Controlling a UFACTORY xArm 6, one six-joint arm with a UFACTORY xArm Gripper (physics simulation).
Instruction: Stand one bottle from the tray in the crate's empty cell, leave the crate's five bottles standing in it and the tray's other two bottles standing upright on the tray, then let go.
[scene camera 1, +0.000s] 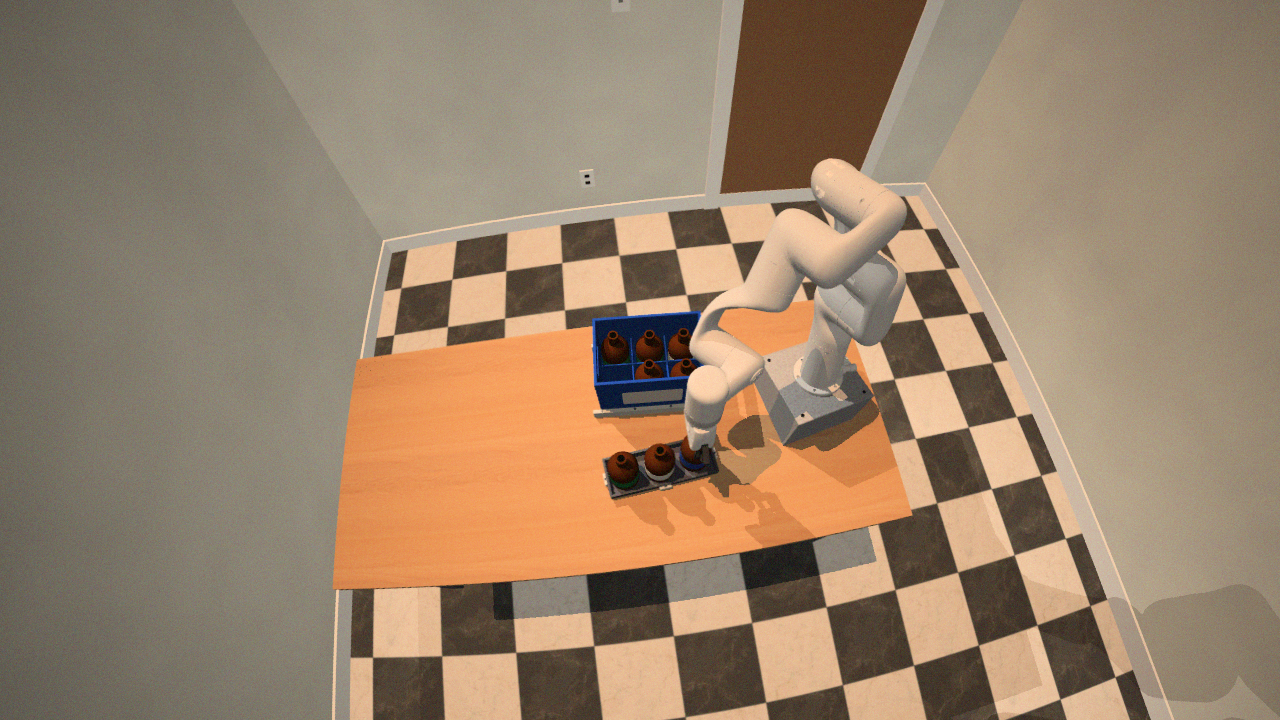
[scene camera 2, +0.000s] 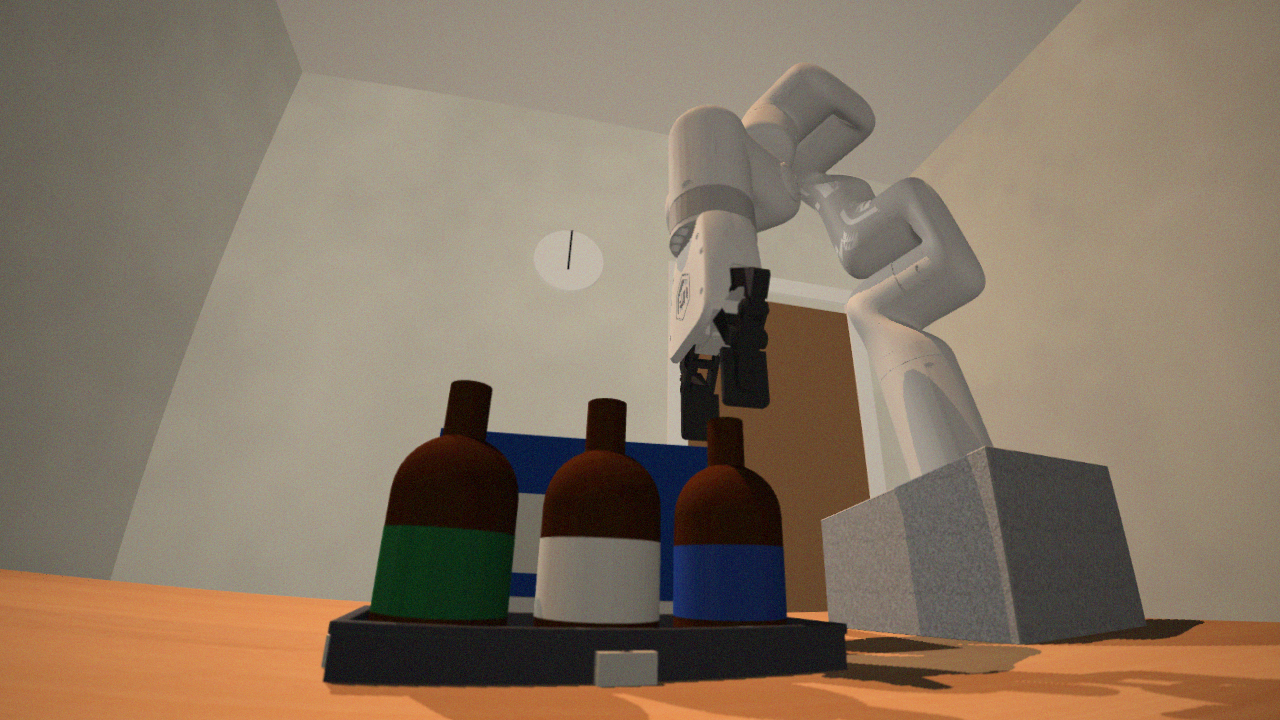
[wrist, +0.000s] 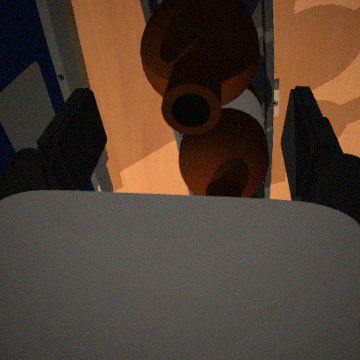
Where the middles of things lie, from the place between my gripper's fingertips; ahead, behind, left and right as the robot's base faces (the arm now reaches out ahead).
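Labels:
I consider the brown bottle (wrist: 197, 63), and my hand is 7 cm above it.

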